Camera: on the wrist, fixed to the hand. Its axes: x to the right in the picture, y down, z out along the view.
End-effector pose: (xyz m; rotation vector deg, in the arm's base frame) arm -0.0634 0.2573 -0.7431 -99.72 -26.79 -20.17
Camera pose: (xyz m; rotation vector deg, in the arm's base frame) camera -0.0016 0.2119 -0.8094 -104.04 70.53 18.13
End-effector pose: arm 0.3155 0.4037 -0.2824 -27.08 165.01 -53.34
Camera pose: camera 0.2689 0.4886 -0.3122 100.34 144.43 -11.70
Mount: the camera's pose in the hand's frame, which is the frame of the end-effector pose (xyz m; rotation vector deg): 0.0170 0.0950 -0.0310 -20.28 23.49 85.17
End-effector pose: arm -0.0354 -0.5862 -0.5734 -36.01 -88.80 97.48
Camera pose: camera -0.0402 -0.5535 -0.6692 127.29 50.21 -96.16
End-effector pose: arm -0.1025 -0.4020 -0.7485 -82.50 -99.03 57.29
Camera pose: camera -0.0335 -0.3716 -0.8162 -170.25 -17.22 50.90
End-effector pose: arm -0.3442 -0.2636 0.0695 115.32 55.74 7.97
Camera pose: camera -0.2904 -0.2614 0.1554 112.67 -29.15 81.35
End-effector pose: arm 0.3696 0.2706 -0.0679 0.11 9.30 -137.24
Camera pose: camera 0.4197 0.1935 -0.1105 18.78 31.04 -48.26
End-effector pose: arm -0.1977 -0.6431 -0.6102 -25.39 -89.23 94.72
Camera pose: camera -0.2151 -0.6020 -0.7012 124.13 59.71 -103.21
